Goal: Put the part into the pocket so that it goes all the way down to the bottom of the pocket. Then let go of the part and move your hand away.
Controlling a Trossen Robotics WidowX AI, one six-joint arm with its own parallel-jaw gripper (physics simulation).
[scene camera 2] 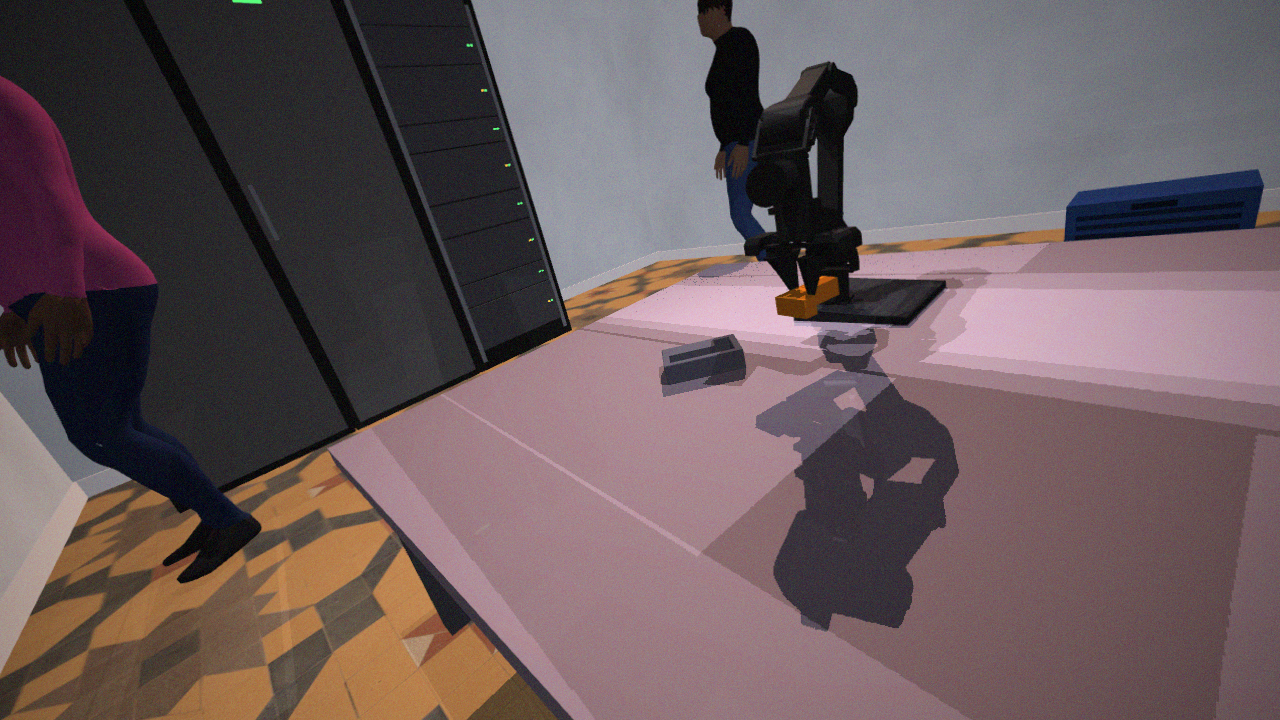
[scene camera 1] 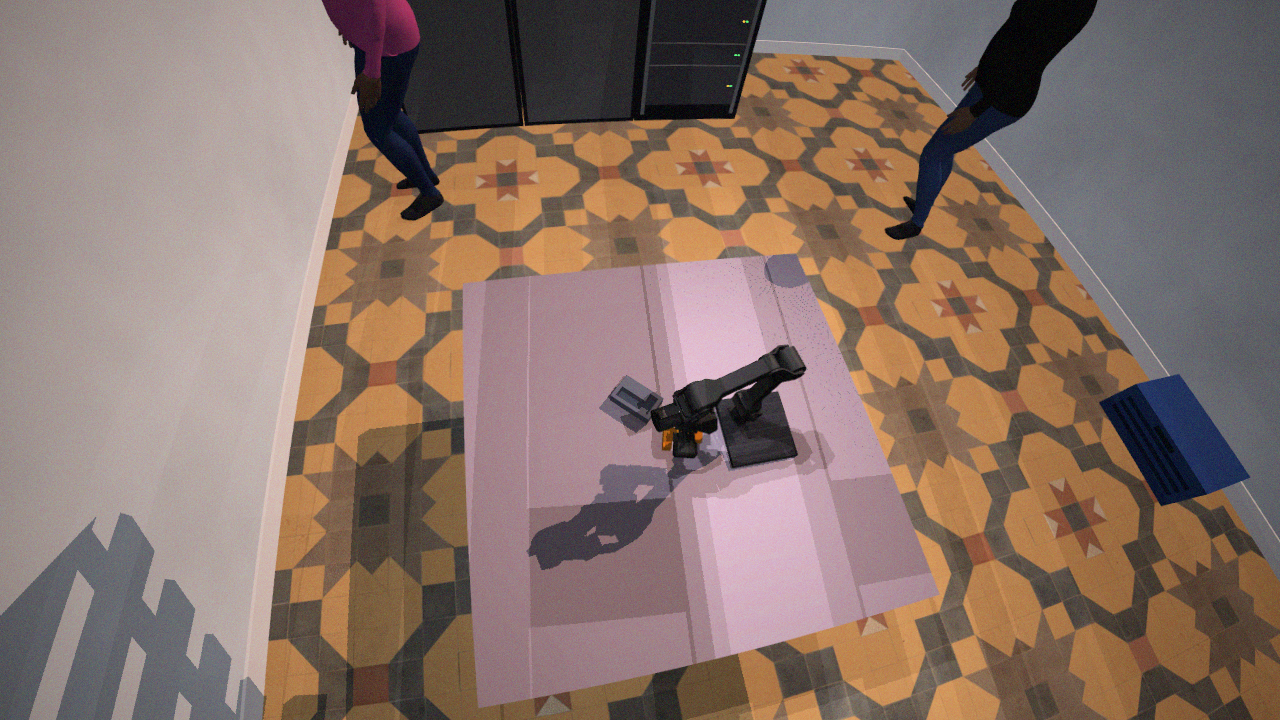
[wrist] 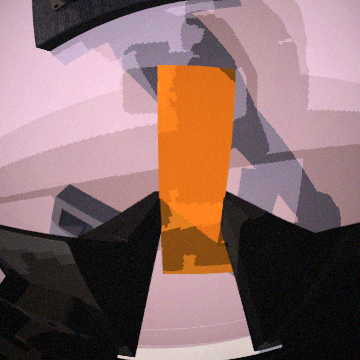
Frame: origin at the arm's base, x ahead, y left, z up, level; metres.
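Where they show: gripper, between the fingertips: (scene camera 2: 803, 295) (scene camera 1: 679, 434) (wrist: 189, 198); arm's base, origin of its link: (scene camera 2: 834, 299) (scene camera 1: 740, 413).
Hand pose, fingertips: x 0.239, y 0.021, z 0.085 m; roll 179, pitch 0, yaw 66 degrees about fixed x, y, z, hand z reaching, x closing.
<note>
Each offset is from my fingertips to the top centre of the thing. Level surfaces: height alone.
The orange part {0.001 m back, 0.017 m left, 0.013 m up} (scene camera 1: 667, 439) (scene camera 2: 793, 305) (wrist: 195, 135) is held level a little above the table. Its long straight bar shows in the wrist view, and the fingers cover some of its near end. My gripper (scene camera 1: 685, 438) (scene camera 2: 804, 288) (wrist: 189, 198) is shut on it, one finger on each side. The grey block with the pocket {0.053 m ahead, 0.180 m right, 0.073 m down} (scene camera 1: 625, 412) (scene camera 2: 707, 370) (wrist: 91, 205) stands apart from the part, to its left in both scene views. Its pocket opens upward and looks empty. In the wrist view, the left finger partly hides the block.
The arm's black base plate (scene camera 1: 760, 438) (scene camera 2: 886, 302) (wrist: 110, 15) is close to the part. The pink table {0.109 m down} (scene camera 1: 581, 322) (scene camera 2: 572, 465) carries large arm shadows. Two people, dark cabinets (scene camera 1: 577, 62) (scene camera 2: 268, 223) and a blue box (scene camera 1: 1172, 438) (scene camera 2: 1163, 205) stand beyond the table.
</note>
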